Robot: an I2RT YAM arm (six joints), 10 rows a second.
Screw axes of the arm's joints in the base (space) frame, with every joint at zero. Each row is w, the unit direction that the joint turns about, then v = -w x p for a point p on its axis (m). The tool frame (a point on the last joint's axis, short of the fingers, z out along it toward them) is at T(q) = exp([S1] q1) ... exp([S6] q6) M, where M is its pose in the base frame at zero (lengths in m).
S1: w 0 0 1 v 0.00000 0.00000 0.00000
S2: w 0 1 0 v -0.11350 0.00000 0.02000
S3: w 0 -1 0 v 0.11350 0.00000 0.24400
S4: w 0 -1 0 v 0.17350 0.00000 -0.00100
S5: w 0 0 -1 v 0.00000 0.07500 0.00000
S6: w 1 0 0 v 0.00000 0.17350 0.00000
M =
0 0 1 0.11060
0 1 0 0.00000
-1 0 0 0.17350
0 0 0 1
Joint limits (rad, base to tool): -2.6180..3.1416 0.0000..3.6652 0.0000..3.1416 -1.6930..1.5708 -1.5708..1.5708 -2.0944..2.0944
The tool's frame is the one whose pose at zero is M.
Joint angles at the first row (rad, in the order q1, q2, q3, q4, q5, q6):
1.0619, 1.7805, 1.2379, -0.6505, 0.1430, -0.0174
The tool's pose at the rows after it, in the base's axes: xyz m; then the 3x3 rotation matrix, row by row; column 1 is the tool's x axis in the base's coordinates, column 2 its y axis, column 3 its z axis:
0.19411 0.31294 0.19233; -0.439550 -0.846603 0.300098; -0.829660 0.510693 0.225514; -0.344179 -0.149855 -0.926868
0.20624 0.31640 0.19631; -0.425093 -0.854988 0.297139; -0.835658 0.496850 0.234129; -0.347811 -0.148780 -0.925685
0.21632 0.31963 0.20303; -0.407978 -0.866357 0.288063; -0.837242 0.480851 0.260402; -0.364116 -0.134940 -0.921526
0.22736 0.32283 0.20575; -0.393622 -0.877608 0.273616; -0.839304 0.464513 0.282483; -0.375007 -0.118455 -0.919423
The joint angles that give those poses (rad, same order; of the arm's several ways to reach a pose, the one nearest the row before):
1.0292, 1.8338, 1.2966, -0.6745, 0.1414, -0.0516
1.0049, 1.8607, 1.3469, -0.6889, 0.1256, -0.0900
0.9847, 1.8777, 1.3941, -0.6995, 0.0961, -0.1241
0.9629, 1.9041, 1.4388, -0.7060, 0.0633, -0.1572

